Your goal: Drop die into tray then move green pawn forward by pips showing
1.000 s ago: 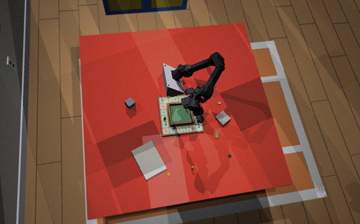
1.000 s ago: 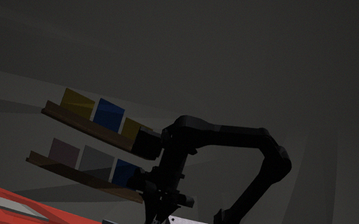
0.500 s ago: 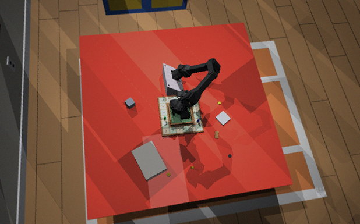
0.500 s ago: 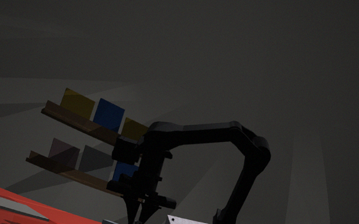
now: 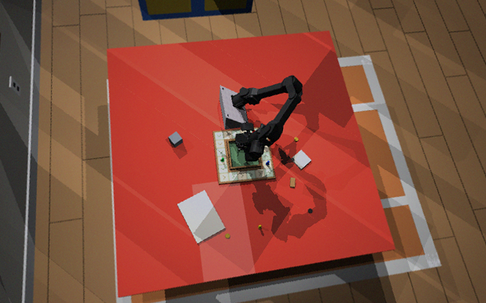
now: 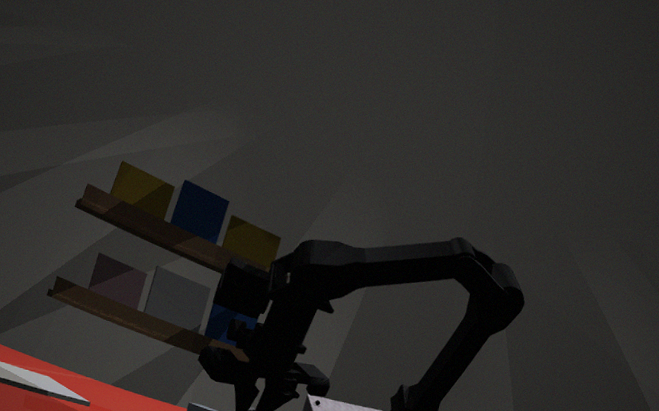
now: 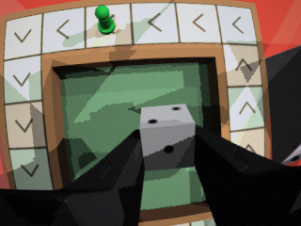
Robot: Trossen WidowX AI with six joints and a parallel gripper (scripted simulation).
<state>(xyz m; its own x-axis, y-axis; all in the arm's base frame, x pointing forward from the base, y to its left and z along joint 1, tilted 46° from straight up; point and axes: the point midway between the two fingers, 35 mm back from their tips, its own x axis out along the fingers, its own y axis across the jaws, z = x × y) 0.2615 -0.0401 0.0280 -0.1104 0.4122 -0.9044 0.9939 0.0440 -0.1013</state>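
Right now the green pawn is 100 mm to the right of my gripper tip, 50 mm below it and 30 mm ahead of it. The rest, counted from my gripper tip: blue pawn: 120 mm to the left, 90 mm ahead, 50 mm below; then green tray: 70 mm below, 10 mm to the left, 10 mm ahead; then grey die: right at my gripper tip.
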